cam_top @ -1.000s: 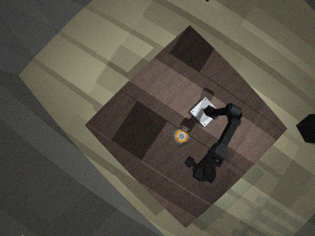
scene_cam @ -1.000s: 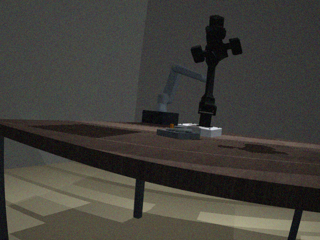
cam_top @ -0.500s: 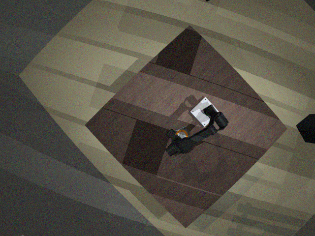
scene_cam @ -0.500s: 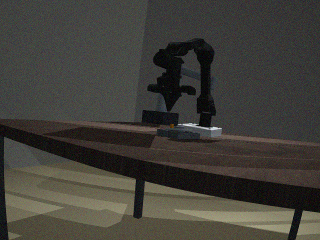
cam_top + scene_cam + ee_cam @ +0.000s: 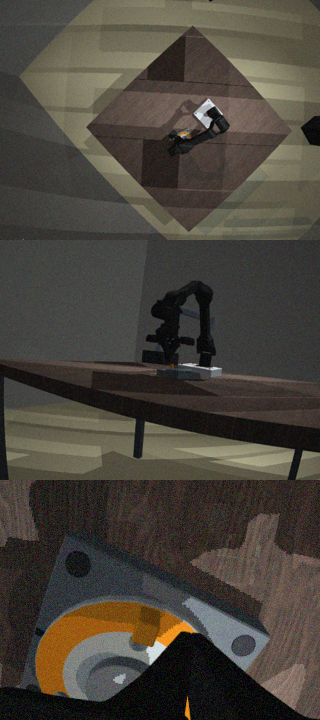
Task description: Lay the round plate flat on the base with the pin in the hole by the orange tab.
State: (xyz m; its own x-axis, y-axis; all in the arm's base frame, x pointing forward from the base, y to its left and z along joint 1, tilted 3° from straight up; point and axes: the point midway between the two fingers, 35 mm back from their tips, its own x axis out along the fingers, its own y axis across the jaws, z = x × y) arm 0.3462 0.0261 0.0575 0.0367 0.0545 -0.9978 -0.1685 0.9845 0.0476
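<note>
The plate lies 3 cm behind my gripper tip, 2 cm to the left of it and 2 cm below it. Also, from my gripper tip: grey square base (5 cm behind, 3 cm below, 2 cm to the left).
</note>
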